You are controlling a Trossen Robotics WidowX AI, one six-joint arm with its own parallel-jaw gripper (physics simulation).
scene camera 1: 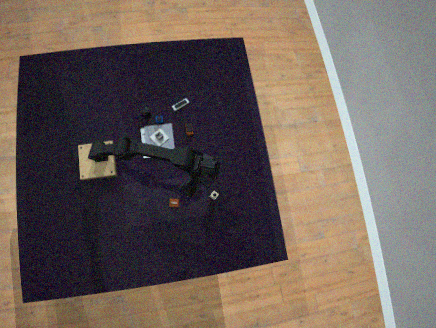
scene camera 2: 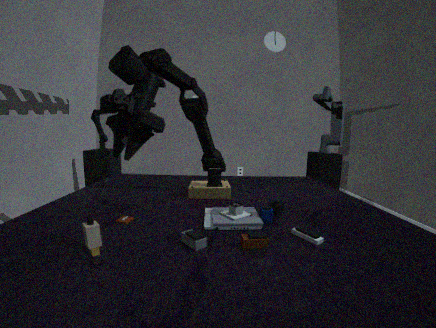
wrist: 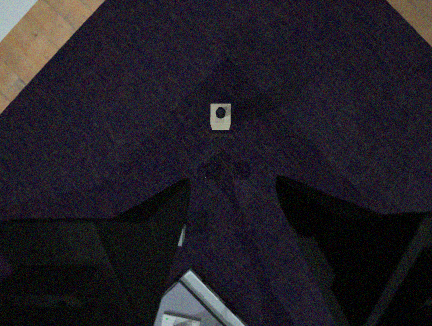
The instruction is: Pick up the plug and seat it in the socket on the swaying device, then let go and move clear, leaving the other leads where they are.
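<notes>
The plug, a cream block (scene camera 1: 214,195) (scene camera 2: 92,235) (wrist: 220,120) with a black stub on top and a yellow lower end, stands upright on the dark mat (scene camera 1: 125,240). My gripper (scene camera 2: 122,152) (wrist: 232,183) is open and empty, fingers pointing down, high above the mat. In the wrist view the plug shows beyond the gap between the fingertips. In scene camera 1 the arm hides the fingertips. The flat grey device (scene camera 1: 167,128) (scene camera 2: 232,226) (wrist: 175,298) carries a tilted white plate with the small box-like socket (scene camera 1: 159,135) (scene camera 2: 236,209) on it.
An orange tile (scene camera 1: 174,202) (scene camera 2: 125,219), a grey block (scene camera 2: 194,240), an orange-brown block (scene camera 1: 189,131) (scene camera 2: 254,241), a white bar (scene camera 1: 180,104) (scene camera 2: 307,236), a blue block (scene camera 1: 159,119) (scene camera 2: 267,215) and a black piece (scene camera 1: 145,113) lie around the device. The arm stands on a wooden base (scene camera 1: 97,172) (scene camera 2: 210,191).
</notes>
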